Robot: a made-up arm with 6 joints.
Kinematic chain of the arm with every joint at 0, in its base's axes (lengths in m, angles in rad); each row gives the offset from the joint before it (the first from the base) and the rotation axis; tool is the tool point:
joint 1: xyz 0 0 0.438 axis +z
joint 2: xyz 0 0 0 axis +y
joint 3: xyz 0 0 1.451 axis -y
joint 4: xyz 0 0 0 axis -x
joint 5: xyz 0.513 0 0 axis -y
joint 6: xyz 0 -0.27 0 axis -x
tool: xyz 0 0 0
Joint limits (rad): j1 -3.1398..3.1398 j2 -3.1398..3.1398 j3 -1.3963..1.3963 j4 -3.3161..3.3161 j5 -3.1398..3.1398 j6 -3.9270..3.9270
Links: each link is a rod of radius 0.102 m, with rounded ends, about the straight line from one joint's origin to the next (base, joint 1, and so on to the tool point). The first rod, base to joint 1, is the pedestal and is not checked.
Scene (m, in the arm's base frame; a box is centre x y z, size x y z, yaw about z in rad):
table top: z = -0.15
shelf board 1: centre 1 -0.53 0.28 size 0.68 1.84 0.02 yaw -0.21
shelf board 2: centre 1 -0.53 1.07 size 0.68 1.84 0.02 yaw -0.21
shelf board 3: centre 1 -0.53 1.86 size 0.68 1.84 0.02 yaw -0.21
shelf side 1: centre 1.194 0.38 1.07 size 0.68 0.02 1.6 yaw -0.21
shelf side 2: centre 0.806 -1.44 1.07 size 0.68 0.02 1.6 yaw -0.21
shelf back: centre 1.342 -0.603 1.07 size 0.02 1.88 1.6 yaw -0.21
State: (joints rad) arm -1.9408 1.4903 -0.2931 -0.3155 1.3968 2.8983
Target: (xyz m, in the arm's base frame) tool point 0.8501 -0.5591 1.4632
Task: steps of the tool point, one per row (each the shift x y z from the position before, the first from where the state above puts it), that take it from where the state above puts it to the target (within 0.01 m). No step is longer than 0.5 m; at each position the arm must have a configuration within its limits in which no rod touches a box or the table.
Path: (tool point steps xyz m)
1: 0.3086 -0.0849 0.3667
2: 0.2908 0.0918 0.3332
3: 0.1860 0.2292 0.2756
4: 0.0277 0.2889 0.1982
5: 0.1757 -0.0719 -0.0012
6: 0.1930 -0.0285 0.0382
7: 0.1918 0.0221 0.0751
8: 0.1702 0.0725 0.1065

